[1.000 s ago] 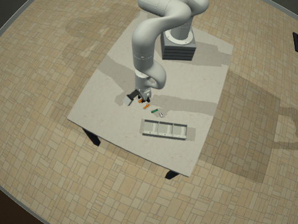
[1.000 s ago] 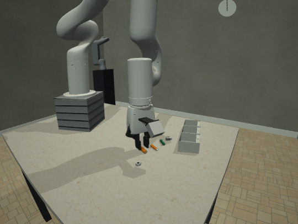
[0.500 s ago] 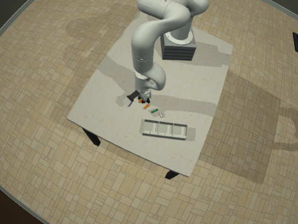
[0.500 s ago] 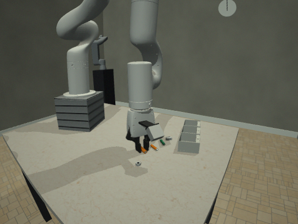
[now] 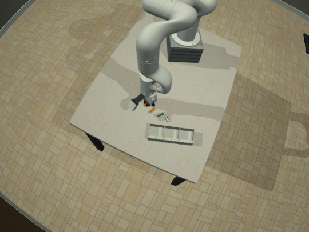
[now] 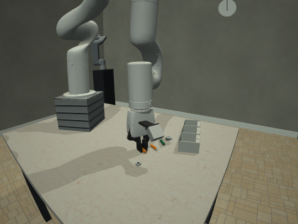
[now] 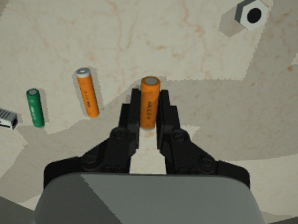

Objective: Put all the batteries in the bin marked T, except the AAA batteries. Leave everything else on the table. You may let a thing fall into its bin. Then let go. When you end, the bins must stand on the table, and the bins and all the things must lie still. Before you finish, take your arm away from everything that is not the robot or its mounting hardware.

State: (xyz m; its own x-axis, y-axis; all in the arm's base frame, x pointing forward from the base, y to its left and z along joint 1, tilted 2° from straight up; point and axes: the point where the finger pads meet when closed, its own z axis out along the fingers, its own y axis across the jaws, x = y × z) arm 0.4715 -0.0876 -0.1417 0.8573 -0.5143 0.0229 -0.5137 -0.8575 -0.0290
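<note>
My hand is 2 cm above the thick orange battery. From my hand the other things lie so: green battery: 9 cm to the left, 4 cm ahead, 2 cm below; small metal nut: 9 cm to the right, 4 cm ahead, 2 cm below; thin orange battery: 4 cm to the left, 3 cm ahead, 2 cm below.
</note>
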